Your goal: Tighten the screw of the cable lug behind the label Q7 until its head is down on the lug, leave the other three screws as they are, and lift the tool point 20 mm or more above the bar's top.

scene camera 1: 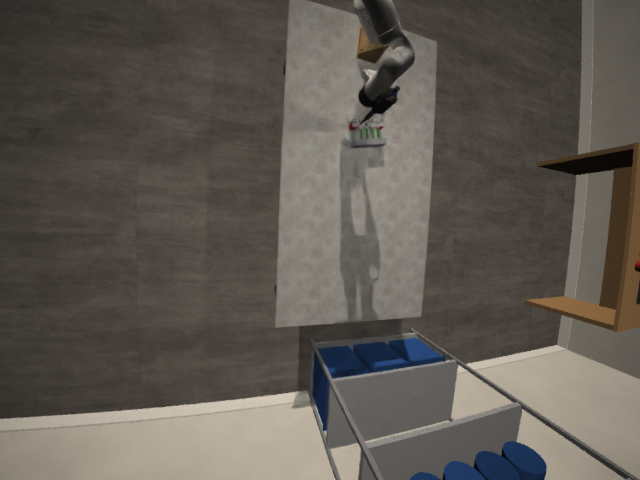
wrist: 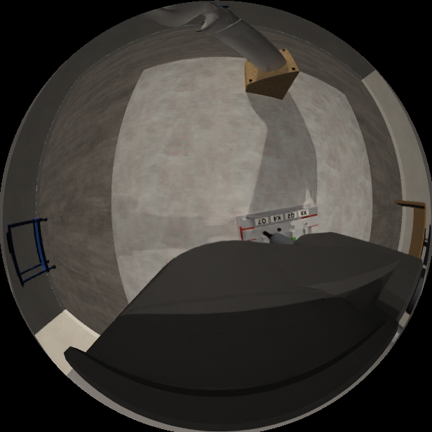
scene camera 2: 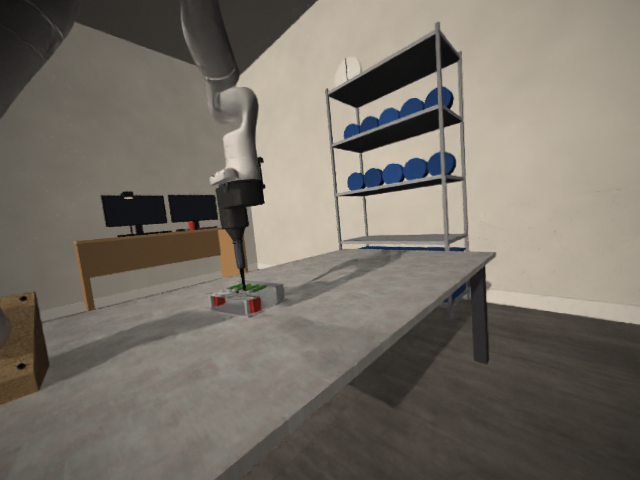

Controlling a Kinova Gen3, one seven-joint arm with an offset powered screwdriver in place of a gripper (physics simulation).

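Observation:
My screwdriver tool points down at the bar, its tip behind the label Q7 at the row's left end in the wrist view. The tip covers the Q7 lug's screw; I cannot tell whether it touches, or how high the head stands. The labels K4, Q2 and X8 follow to the right. A dark spot shows behind K4. The pale bar assembly has red parts and green cables. The tool has no fingers.
The assembly stands on the grey table. A wooden block stands at the arm's base. A shelf rack with blue bins and a desk with monitors stand beyond.

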